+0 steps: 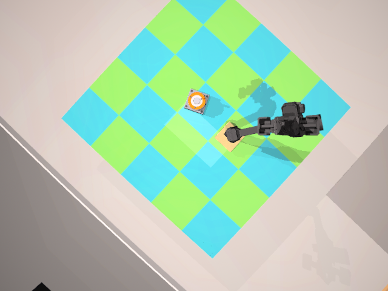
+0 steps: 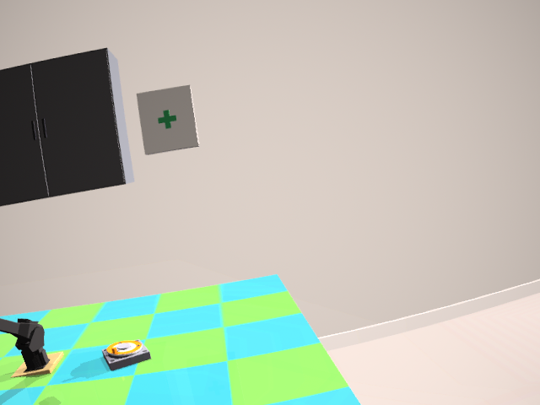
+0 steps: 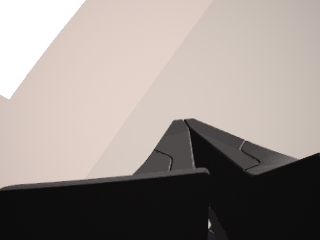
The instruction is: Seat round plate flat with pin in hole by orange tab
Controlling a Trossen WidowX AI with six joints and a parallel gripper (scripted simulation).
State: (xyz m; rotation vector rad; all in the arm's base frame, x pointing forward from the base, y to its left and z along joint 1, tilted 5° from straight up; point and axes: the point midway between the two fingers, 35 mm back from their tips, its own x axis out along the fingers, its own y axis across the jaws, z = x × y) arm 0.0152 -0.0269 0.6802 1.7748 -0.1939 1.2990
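Now: the base 69 cm below my gripper tip, 32 cm ahead of it and 2 cm to the left of it.
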